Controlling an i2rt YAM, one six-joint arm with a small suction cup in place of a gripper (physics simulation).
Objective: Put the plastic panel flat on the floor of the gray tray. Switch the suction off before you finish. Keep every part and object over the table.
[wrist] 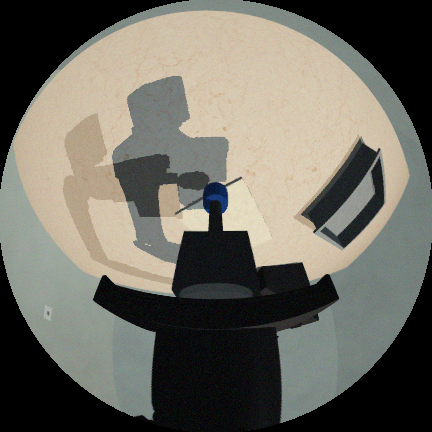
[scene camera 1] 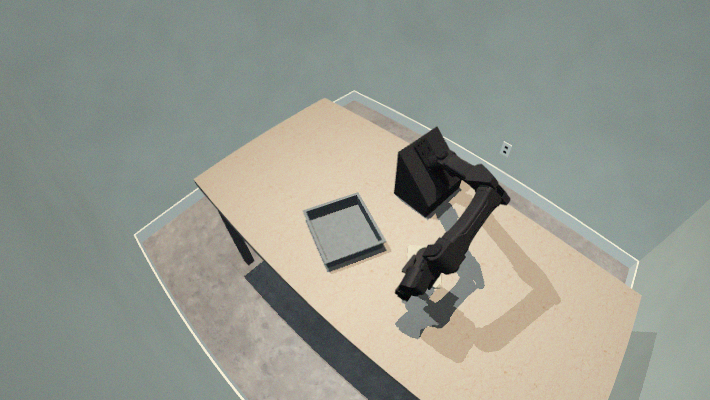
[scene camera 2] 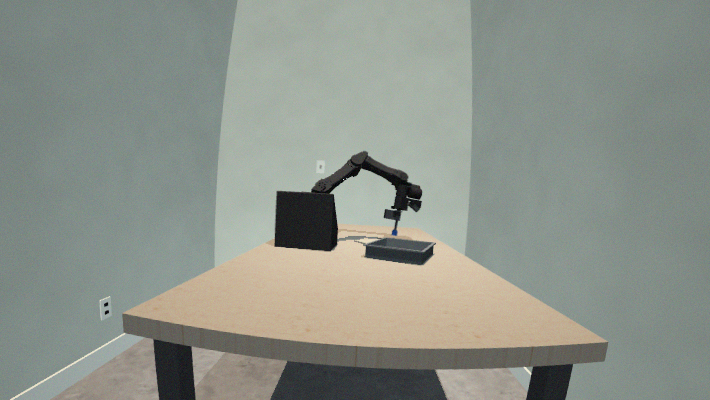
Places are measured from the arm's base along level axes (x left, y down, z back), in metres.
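Pixels of known places: end effector, tool point: [wrist: 215, 192] [scene camera 2: 394, 235]; arm's base, origin of the base link: [scene camera 1: 431, 164] [scene camera 2: 310, 210].
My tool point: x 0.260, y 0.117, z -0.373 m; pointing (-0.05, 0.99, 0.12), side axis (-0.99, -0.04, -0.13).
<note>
For each thing: its top centre in the pictures, then the offset to it from my tool point. Level surfaces: height alone.
- plastic panel, middle of its top: [wrist: 230, 228] [scene camera 1: 424, 265] dx -0.041, dy +0.030, dz +0.094 m
- gray tray, middle of its top: [wrist: 361, 214] [scene camera 1: 342, 225] [scene camera 2: 402, 243] dx -0.343, dy -0.014, dz -0.010 m
- table, its level: dy +0.036 m
The plastic panel [scene camera 1: 413, 249] [wrist: 247, 217] is a thin, pale cream, see-through sheet on the table beside the gray tray. It has a dark line along one edge, and the arm covers much of it in scene camera 1. The gray tray [scene camera 1: 345, 230] [scene camera 2: 397, 254] [wrist: 352, 210] stands upright with low walls, and its floor is bare. My gripper, a blue suction cup [scene camera 2: 394, 232] [wrist: 215, 198], is off and holds nothing. In the wrist view it overlaps the panel's dark-lined edge; the exact gap is unclear. The arm hides the cup in scene camera 1.
The black wedge-shaped base [scene camera 1: 425, 180] [scene camera 2: 305, 220] of the arm stands on the table [scene camera 1: 280, 165] [scene camera 2: 350, 300], beside the tray. The arm reaches out over the table past the tray. Shadows of the arm fall across the panel and the table around it.
</note>
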